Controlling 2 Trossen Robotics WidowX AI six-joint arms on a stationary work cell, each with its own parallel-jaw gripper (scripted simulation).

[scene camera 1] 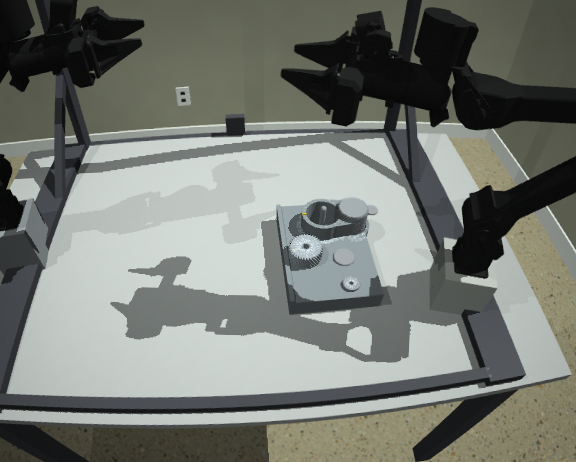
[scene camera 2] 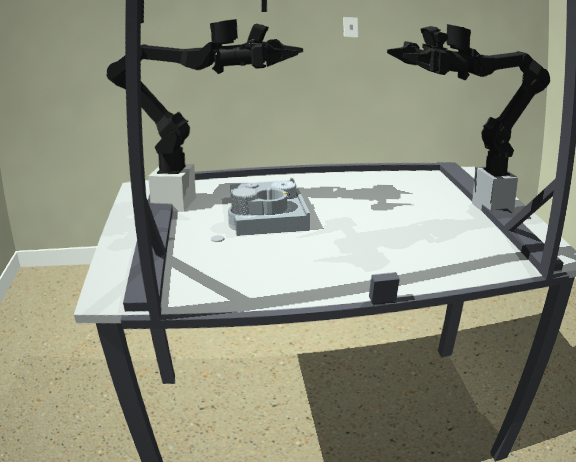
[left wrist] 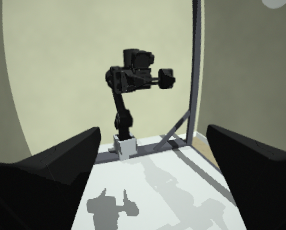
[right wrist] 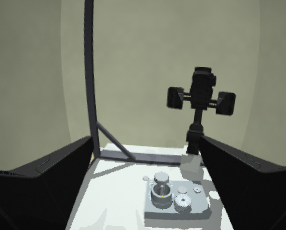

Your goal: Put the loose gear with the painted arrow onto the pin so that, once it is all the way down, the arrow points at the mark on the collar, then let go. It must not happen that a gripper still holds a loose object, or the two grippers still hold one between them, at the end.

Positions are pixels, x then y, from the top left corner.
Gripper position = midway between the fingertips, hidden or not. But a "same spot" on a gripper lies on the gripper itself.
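Labels:
My left gripper and my right gripper are both visible in scene camera 1; a grey fixture plate appears in scene camera 1 (319, 289). My left gripper is visible in scene camera 2, my right gripper in scene camera 2 (394, 53) and the plate in scene camera 2 (252, 215). My left gripper appears in the left wrist view (154, 131) and my right gripper in the left wrist view (160, 80); the plate is out of frame in the left wrist view. My right gripper is visible in the right wrist view, with my left gripper in the right wrist view (199, 104) and the plate in the right wrist view (154, 204). On my left gripper, (scene camera 1: 338, 57) and (scene camera 2: 271, 55) are the same spot. On my right gripper, (scene camera 1: 113, 24) and (right wrist: 49, 185) are the same spot.

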